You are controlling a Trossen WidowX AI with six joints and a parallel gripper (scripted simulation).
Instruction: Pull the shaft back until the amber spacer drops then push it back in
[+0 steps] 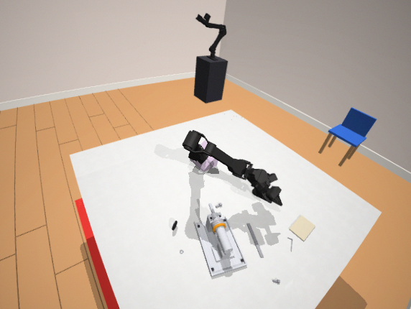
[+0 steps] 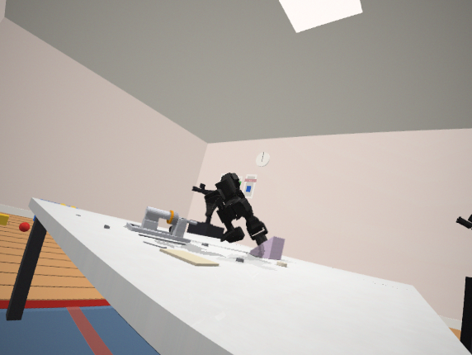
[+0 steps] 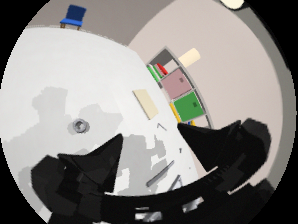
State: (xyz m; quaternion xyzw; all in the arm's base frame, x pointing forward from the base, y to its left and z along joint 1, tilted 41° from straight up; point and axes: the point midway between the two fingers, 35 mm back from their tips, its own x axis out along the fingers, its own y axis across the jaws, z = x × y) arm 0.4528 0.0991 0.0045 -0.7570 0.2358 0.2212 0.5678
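The steel shaft is 90 mm behind my gripper tip and 290 mm to the right of it. Also, from my gripper tip: grey bar (50 mm ahead, 170 mm to the right, 80 mm below); then amber spacer (60 mm behind, 300 mm to the right); then tan tile (140 mm ahead, 70 mm to the left, 80 mm below).
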